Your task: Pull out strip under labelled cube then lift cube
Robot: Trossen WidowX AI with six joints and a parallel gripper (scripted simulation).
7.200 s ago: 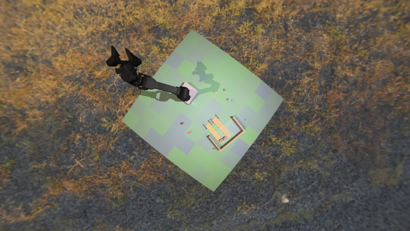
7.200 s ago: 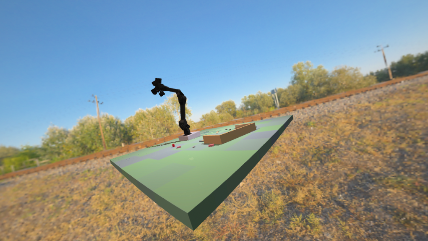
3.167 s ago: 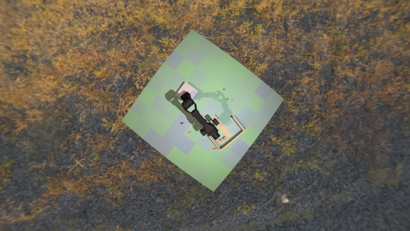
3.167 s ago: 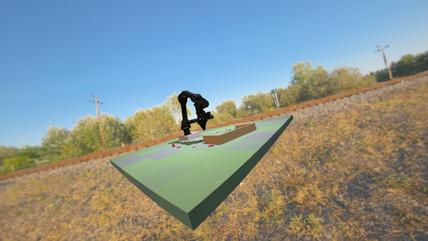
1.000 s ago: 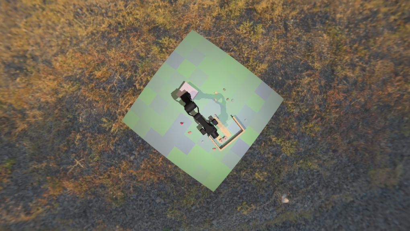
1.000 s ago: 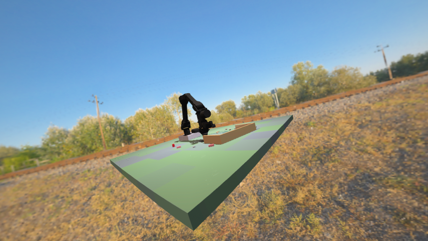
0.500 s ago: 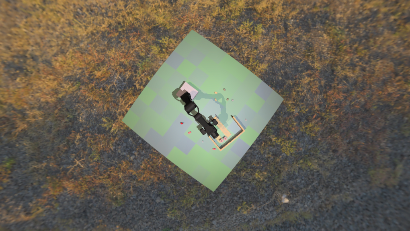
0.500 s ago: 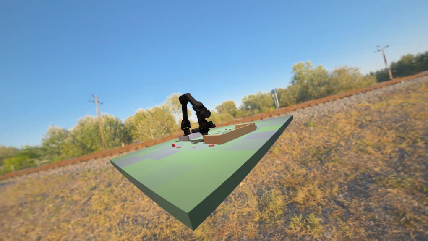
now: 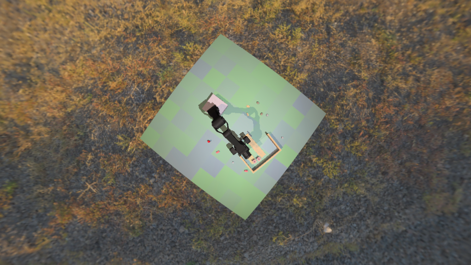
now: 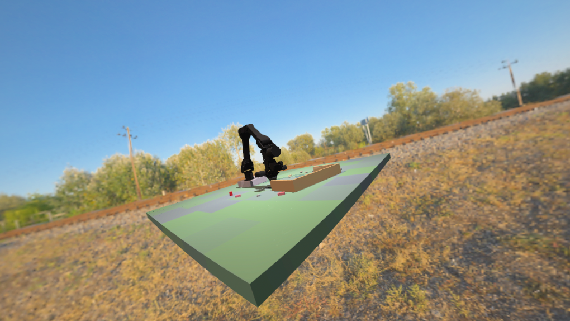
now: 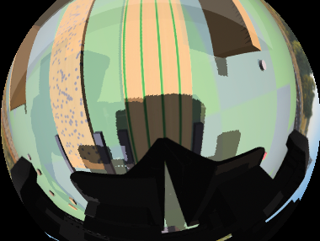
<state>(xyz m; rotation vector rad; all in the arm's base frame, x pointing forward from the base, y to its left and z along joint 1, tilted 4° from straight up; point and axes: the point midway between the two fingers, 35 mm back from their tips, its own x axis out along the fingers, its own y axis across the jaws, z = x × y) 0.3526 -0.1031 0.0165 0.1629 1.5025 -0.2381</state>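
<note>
The speckled strip lies 12 cm ahead of my gripper tip and 7 cm to the left of it.
</note>
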